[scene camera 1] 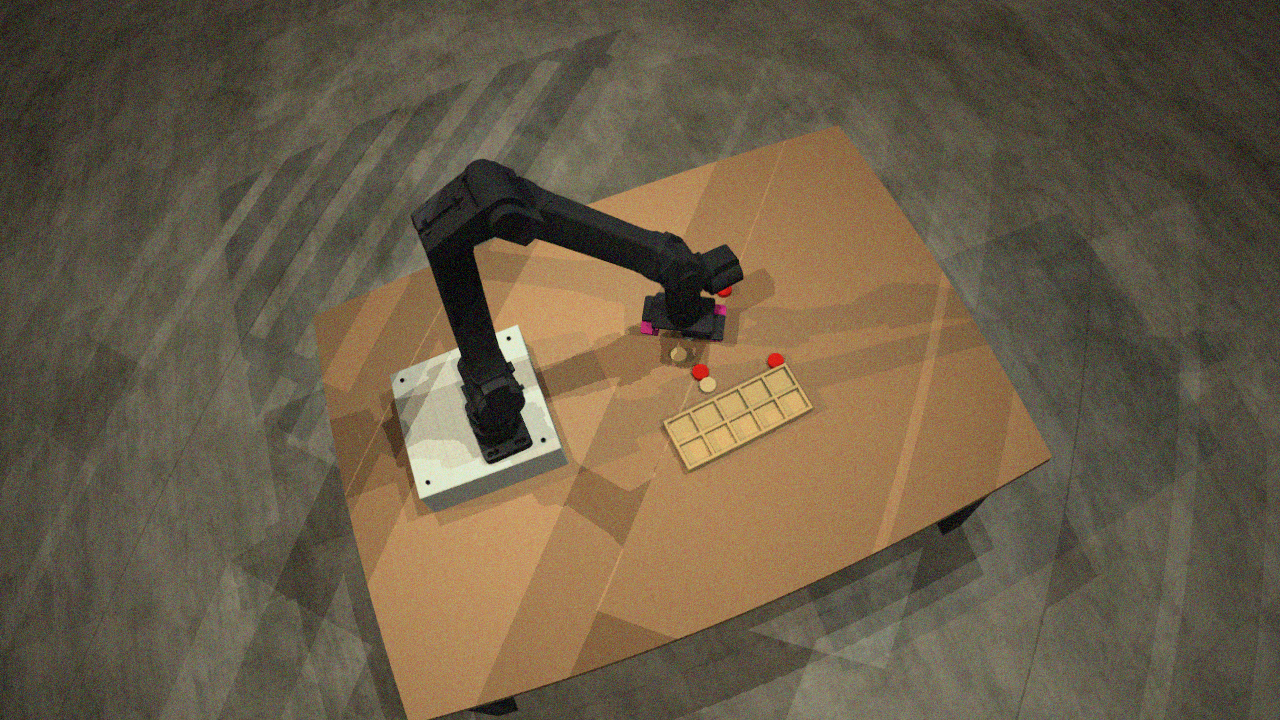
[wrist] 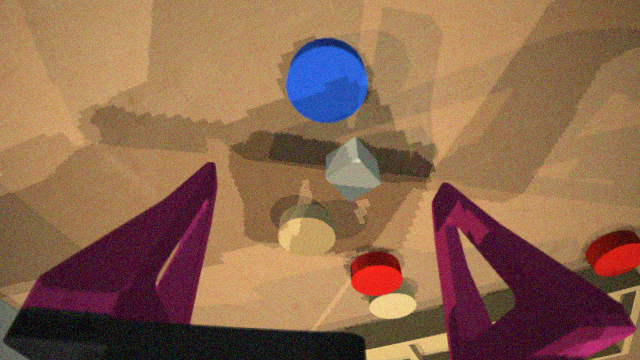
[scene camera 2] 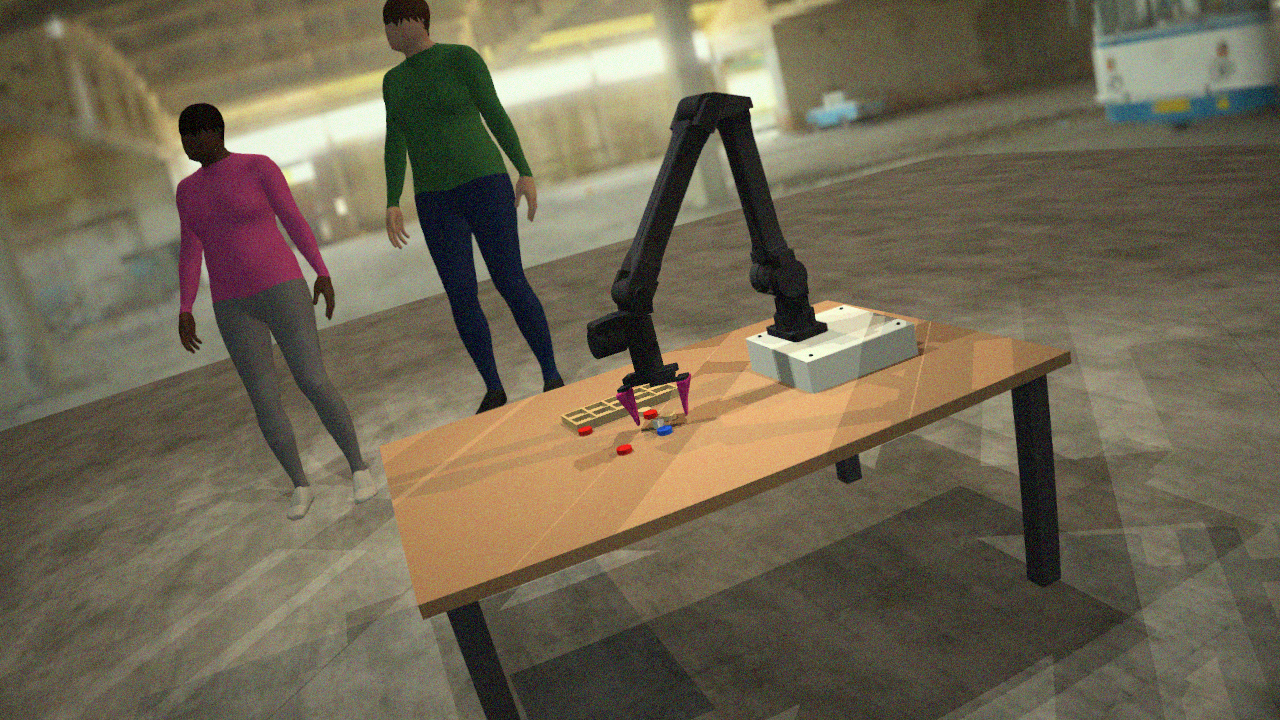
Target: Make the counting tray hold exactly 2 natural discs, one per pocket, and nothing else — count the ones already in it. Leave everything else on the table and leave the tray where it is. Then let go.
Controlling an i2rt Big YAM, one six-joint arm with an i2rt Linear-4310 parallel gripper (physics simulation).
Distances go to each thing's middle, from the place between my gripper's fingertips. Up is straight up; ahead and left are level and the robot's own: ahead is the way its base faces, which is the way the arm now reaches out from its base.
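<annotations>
The counting tray (scene camera 1: 723, 424) is 19 cm to the right of my hand and 1 cm ahead of it, and going by their middles it's the farthest from my hand of the things named here. Then there's the blue disc (wrist: 326, 82), which is 4 cm to the left of my hand, 2 cm ahead of it and 1 cm below it. As for the small cube (wrist: 351, 169), my hand is 1 cm short of it.
</annotations>
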